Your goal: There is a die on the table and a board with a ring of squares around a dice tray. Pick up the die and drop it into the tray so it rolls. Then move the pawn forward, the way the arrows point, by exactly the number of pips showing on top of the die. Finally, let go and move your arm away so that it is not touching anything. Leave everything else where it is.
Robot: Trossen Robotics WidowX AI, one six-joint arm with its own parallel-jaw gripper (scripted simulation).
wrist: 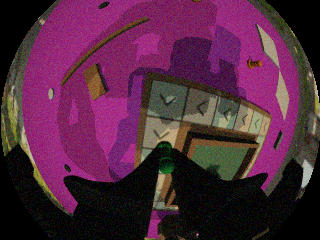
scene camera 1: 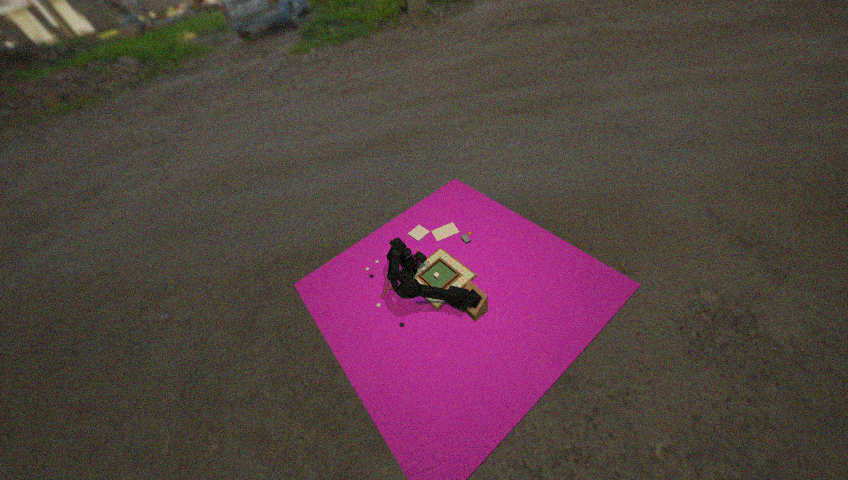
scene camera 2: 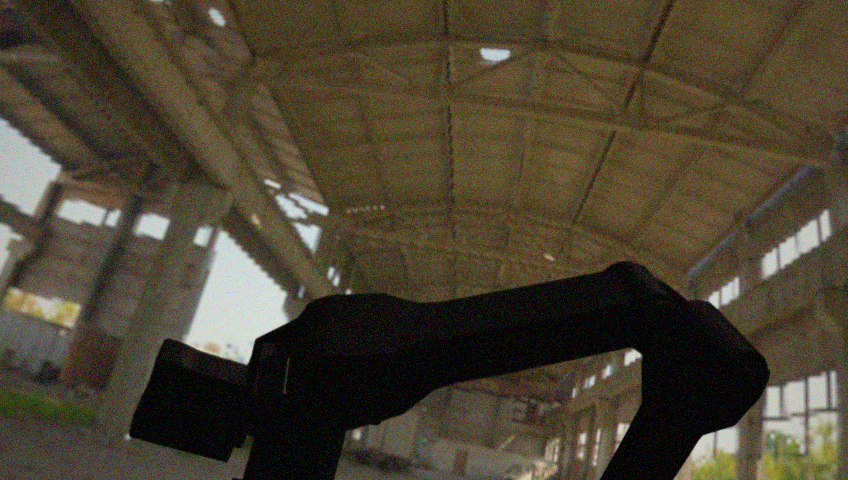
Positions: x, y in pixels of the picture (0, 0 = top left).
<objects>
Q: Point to a dice tray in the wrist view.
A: At 226, 161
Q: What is my gripper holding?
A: A green pawn.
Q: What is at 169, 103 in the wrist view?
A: A board square.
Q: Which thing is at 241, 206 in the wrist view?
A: My gripper.
</objects>
